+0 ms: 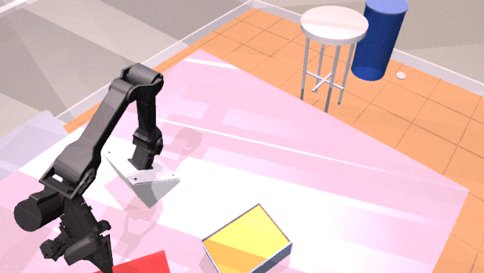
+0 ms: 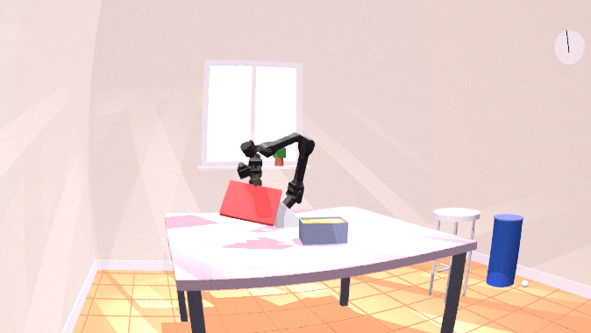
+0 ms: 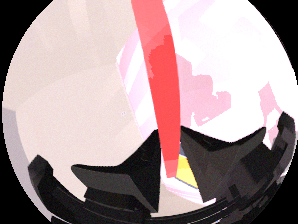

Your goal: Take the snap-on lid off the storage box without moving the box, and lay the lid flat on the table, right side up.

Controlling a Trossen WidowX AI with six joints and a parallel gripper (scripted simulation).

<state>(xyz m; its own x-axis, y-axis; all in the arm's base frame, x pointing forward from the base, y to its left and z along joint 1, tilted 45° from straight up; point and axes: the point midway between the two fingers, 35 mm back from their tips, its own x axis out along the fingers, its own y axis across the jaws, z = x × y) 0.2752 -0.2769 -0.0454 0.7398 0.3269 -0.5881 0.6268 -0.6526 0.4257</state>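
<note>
Right now my gripper tip is 5 cm short of the red lid, 5 cm above it and 4 cm to the left of it. Also, from my gripper tip: grey-blue storage box: 27 cm to the left, 18 cm below, 12 cm ahead.
</note>
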